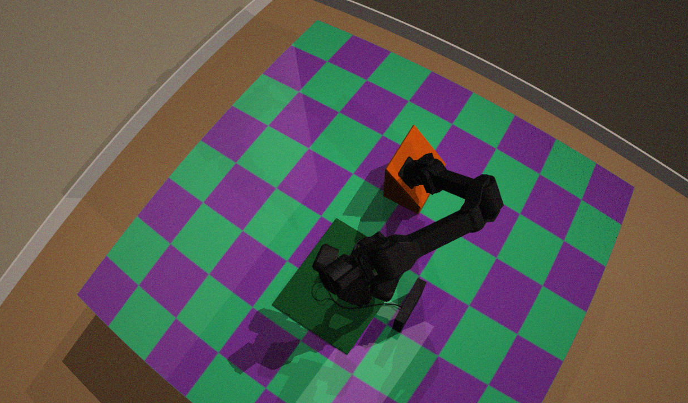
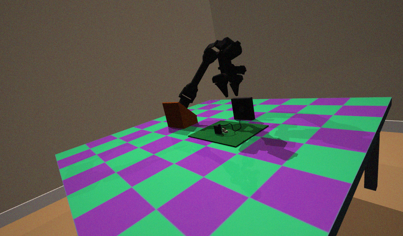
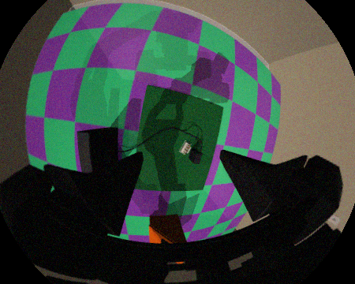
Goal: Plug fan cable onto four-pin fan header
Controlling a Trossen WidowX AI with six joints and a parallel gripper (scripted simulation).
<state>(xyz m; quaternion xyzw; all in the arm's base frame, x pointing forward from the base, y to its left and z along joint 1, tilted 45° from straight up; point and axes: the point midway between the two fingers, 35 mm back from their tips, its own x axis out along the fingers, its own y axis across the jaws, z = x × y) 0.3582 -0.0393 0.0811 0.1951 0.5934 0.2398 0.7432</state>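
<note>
Right now my gripper tip is 140 mm above the black plug, 90 mm to the left of it and 50 mm past it. Round my gripper tip: white four-pin header 160 mm below, 60 mm to the right, 30 mm behind; then black fan 130 mm to the left, 100 mm below, 50 mm behind; then dark green board 170 mm below, 50 mm to the right, 30 mm behind.
</note>
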